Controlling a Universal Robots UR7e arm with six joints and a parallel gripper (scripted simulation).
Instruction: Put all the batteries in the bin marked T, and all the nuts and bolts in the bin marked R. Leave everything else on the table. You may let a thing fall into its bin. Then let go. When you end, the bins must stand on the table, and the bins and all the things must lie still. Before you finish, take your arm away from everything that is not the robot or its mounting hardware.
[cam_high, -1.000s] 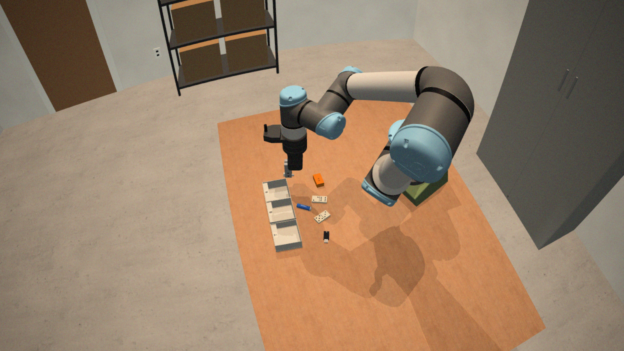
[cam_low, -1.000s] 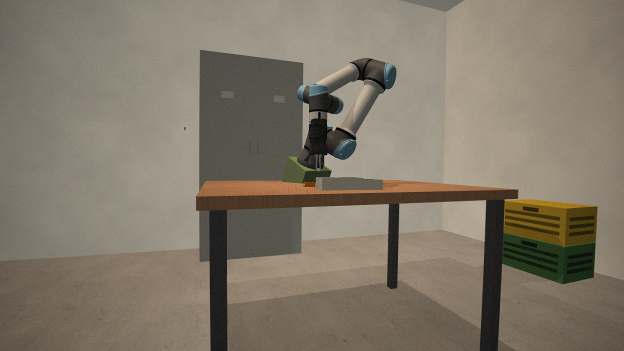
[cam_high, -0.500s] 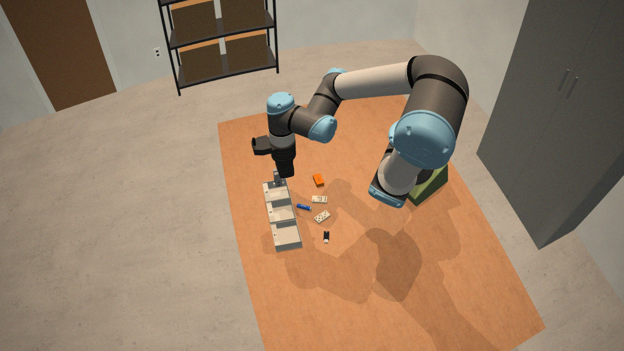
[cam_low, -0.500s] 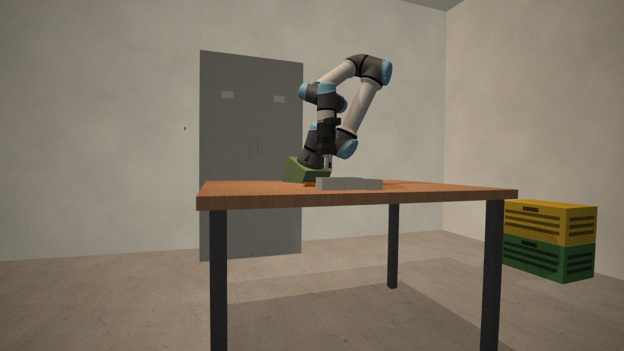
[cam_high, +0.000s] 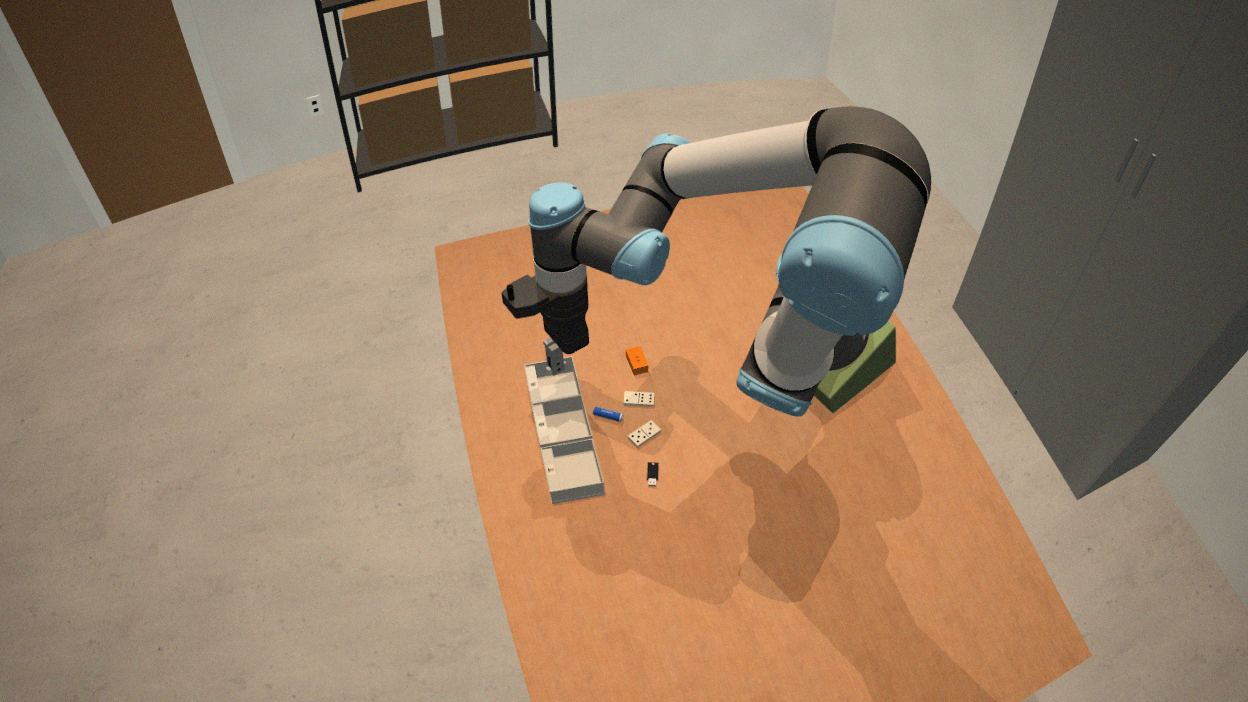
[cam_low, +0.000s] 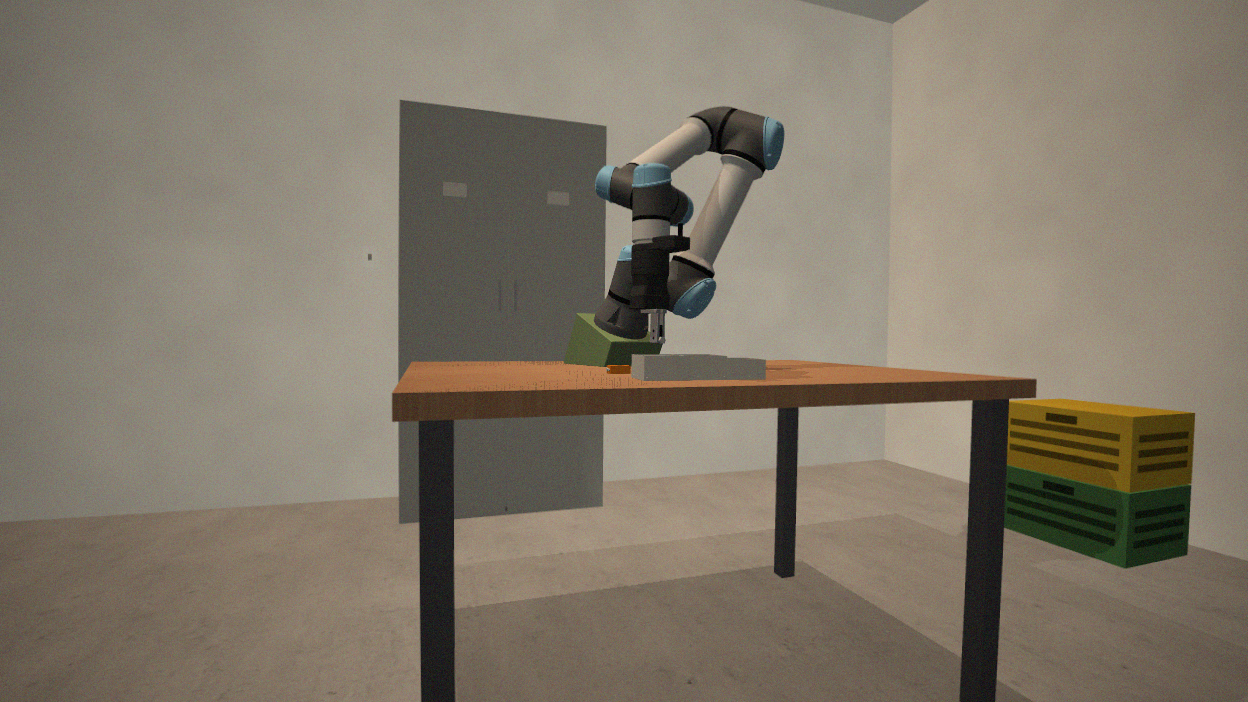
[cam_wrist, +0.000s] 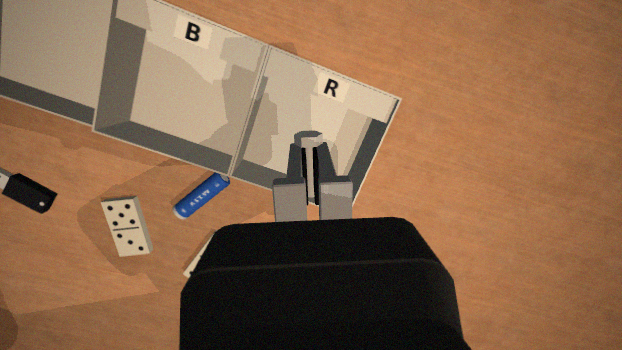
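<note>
My gripper is now 1 cm short of the grey bolt and 1 cm above it. From my hand the other things lie so: blue cylindrical battery (8 cm to the left, 8 cm below, 6 cm behind); then orange 9 V battery (15 cm behind, 8 cm below, 2 cm to the right); then grey bin row (8 cm to the left, 6 cm below, 3 cm ahead).
</note>
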